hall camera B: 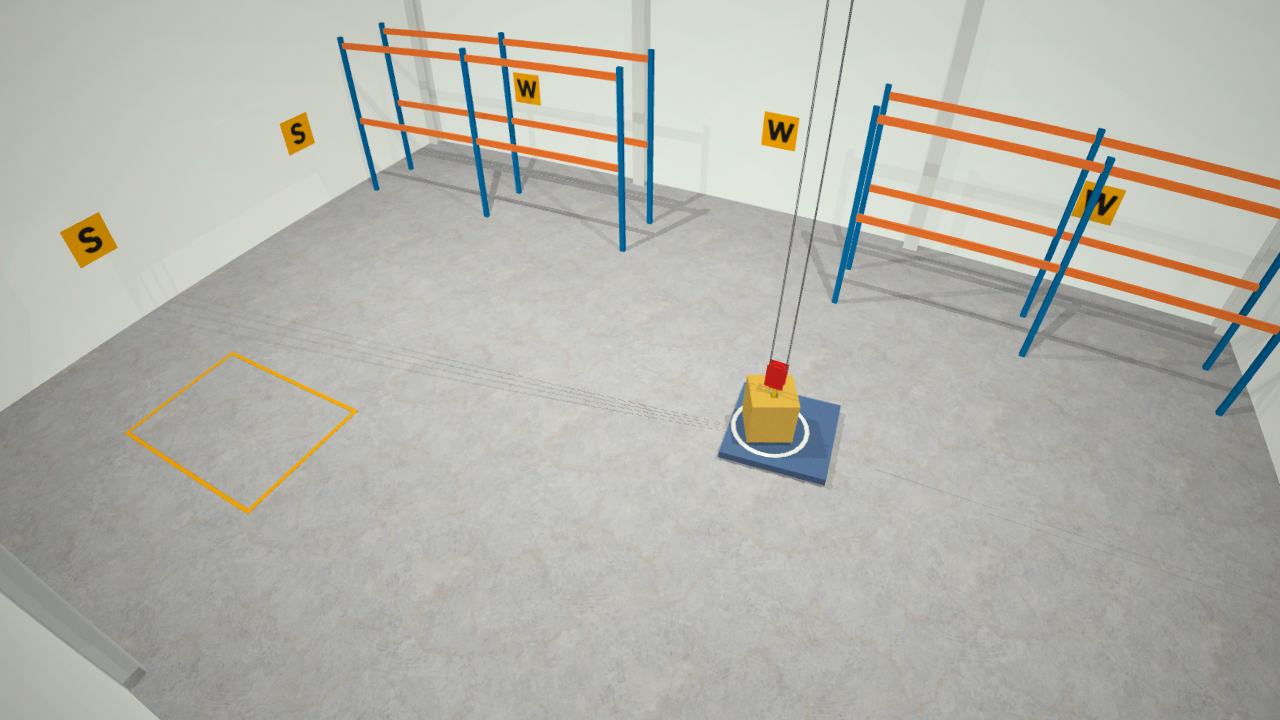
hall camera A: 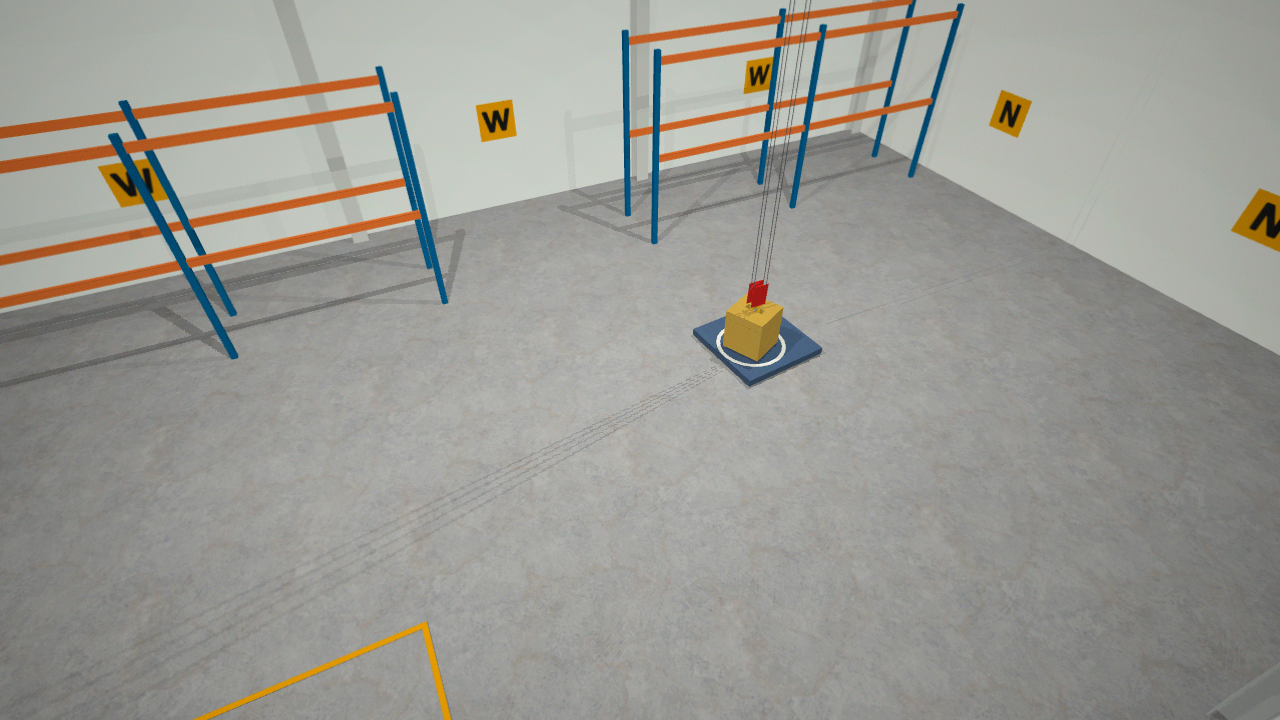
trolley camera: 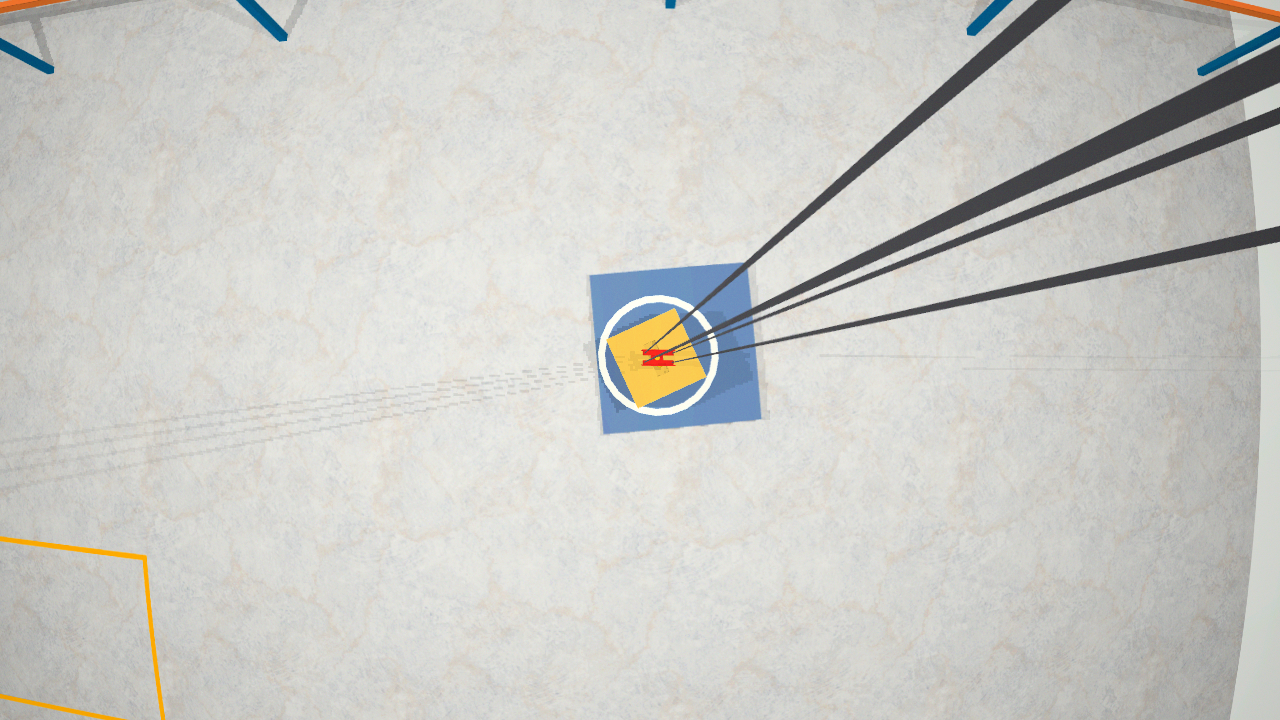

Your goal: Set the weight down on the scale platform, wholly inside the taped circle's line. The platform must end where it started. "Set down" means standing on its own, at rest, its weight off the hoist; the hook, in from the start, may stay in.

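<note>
The yellow weight (hall camera A: 751,336) (hall camera B: 771,422) (trolley camera: 656,385) is upright over the blue scale platform (hall camera A: 801,349) (hall camera B: 817,467) (trolley camera: 617,284). Its base appears at or very near the platform's surface; I cannot tell whether the ropes still bear load. In both hall views the base shows inside the white taped circle (hall camera A: 751,364) (hall camera B: 771,454) (trolley camera: 658,411). In the trolley view the top's corners reach close to the line, nearest at left and bottom. The red hook block (hall camera A: 758,293) (hall camera B: 776,374) (trolley camera: 657,358) is above the weight's middle; my hook (hall camera A: 753,308) (hall camera B: 775,393) is at the weight's top fitting.
Blue and orange racks (hall camera A: 655,147) (hall camera B: 621,161) stand along the W wall, with another rack (hall camera A: 429,197) (hall camera B: 1065,259) further along it. A yellow-orange floor rectangle (hall camera A: 313,669) (hall camera B: 302,462) (trolley camera: 153,635) is marked away from the platform. The hoist ropes (hall camera B: 799,214) (trolley camera: 895,138) run up from the block.
</note>
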